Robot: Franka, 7 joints.
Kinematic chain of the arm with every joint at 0, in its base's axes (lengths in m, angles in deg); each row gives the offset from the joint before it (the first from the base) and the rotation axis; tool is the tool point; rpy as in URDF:
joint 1: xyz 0 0 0.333 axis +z
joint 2: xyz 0 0 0 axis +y
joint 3: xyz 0 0 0.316 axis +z
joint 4: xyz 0.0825 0 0 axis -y
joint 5: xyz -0.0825 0 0.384 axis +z
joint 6: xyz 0 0 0 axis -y
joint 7: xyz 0.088 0 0 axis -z
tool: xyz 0 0 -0.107 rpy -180 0 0
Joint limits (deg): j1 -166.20..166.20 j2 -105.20..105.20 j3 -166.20..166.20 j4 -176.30..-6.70 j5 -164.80..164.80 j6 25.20..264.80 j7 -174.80..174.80
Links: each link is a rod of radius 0.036 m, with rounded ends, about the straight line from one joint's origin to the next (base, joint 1, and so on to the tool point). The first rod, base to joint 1, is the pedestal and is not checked.
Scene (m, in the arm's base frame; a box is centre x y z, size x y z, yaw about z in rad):
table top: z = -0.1
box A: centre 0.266 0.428 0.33 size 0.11 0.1 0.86 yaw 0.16
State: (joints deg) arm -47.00 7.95 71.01 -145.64 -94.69 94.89 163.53
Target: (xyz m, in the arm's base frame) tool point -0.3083 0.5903 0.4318
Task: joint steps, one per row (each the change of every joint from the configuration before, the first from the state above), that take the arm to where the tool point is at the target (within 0.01 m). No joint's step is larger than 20 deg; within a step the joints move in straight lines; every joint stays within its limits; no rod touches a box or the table.
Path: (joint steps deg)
1: -8.41 -5.31 6.61 18.52 -8.80 -6.01 -1.09
2: -8.41 -5.32 6.60 18.53 -8.80 -6.01 -1.09
3: -8.42 -5.31 6.61 18.52 -8.80 -6.01 -1.09
4: -8.41 -5.32 6.60 18.53 -8.80 -6.01 -1.09
5: -8.41 -5.31 6.61 18.52 -8.80 -6.01 -1.09
6: -8.41 -5.31 6.60 18.53 -8.81 -6.01 -1.09
7: -8.42 -5.32 6.61 18.52 -8.80 -6.01 -1.09
8: 19.14 -0.57 1.52 -17.31 10.55 12.23 1.53
9: 19.13 -0.58 1.52 -17.31 10.55 12.23 1.52
10: 19.13 -0.57 1.53 -17.31 10.54 12.23 1.53
11: 19.14 -0.58 1.52 -17.31 10.55 12.23 1.52
12: 19.13 -0.57 1.52 -17.30 10.54 12.23 1.53

